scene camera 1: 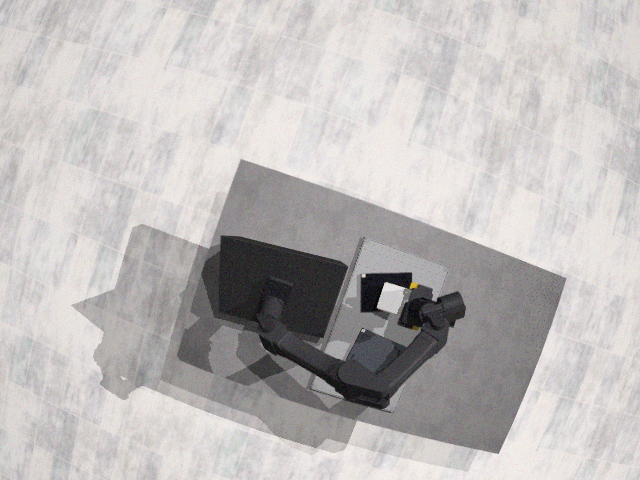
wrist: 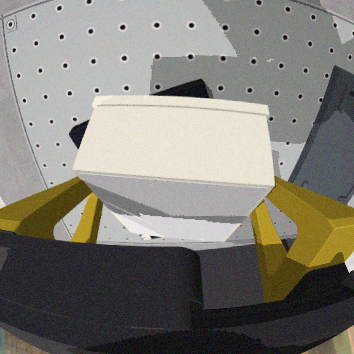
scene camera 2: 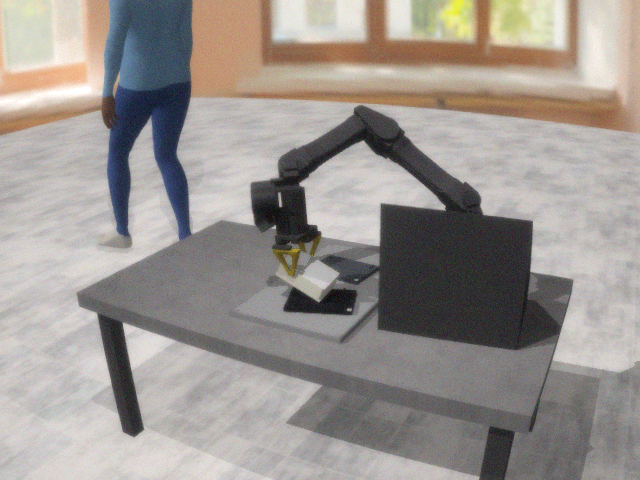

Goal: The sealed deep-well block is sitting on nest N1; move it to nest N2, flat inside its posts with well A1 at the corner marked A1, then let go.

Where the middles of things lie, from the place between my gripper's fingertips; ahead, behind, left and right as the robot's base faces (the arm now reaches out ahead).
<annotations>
Now: hand 20 mm past the white block (scene camera 2: 312, 277) and 10 mm above it. The rest, counted from my hand: black nest plate (scene camera 2: 338, 301): 60 mm below, 60 mm behind, 10 mm to the left; then grey perforated base plate (scene camera 1: 375, 257): 110 mm to the right, 80 mm below, 40 mm behind.
</annotations>
